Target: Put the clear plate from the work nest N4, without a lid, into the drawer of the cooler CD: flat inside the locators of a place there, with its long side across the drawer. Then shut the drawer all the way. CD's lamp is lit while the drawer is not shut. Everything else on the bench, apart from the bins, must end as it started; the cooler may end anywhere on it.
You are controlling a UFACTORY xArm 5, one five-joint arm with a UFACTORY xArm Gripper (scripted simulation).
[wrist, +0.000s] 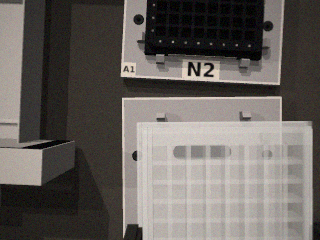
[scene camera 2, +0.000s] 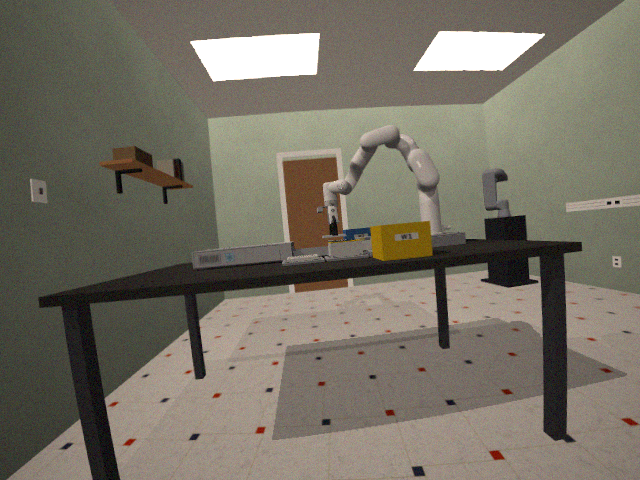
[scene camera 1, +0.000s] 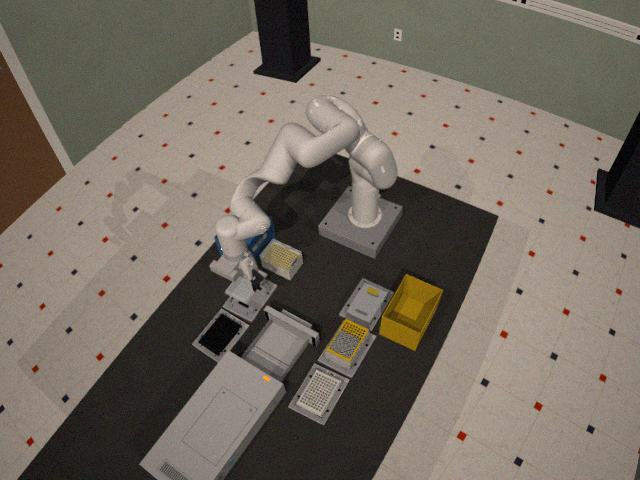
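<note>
Through the wrist view I can see a clear plate (wrist: 174,159). Scene camera 1 gives me a cooler CD (scene camera 1: 217,424), and in scene camera 2 I find that same cooler CD (scene camera 2: 275,252) again.
</note>
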